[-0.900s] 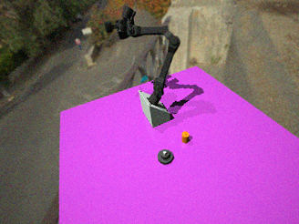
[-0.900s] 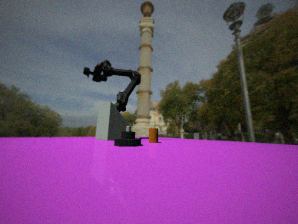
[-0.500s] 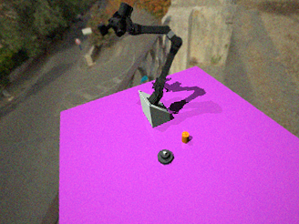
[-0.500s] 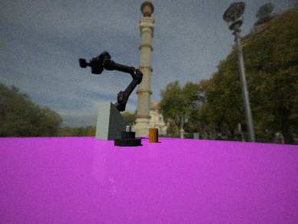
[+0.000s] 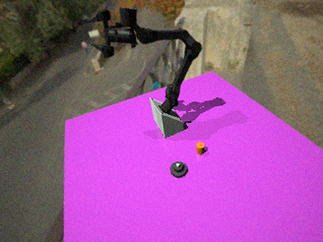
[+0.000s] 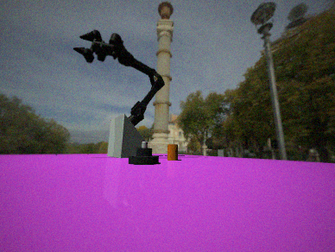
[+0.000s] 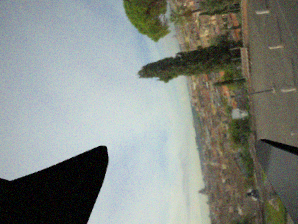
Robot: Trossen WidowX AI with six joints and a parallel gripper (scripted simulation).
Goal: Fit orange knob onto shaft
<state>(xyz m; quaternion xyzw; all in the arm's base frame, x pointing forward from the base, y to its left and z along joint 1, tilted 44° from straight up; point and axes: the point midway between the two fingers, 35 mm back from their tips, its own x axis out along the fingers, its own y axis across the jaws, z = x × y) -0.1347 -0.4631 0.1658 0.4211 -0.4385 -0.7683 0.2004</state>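
The orange knob lies 560 mm below my gripper tip, 410 mm ahead of it and 330 mm to the left of it. Also, from my gripper tip: pedestal: 570 mm below, 460 mm ahead, 180 mm to the left.
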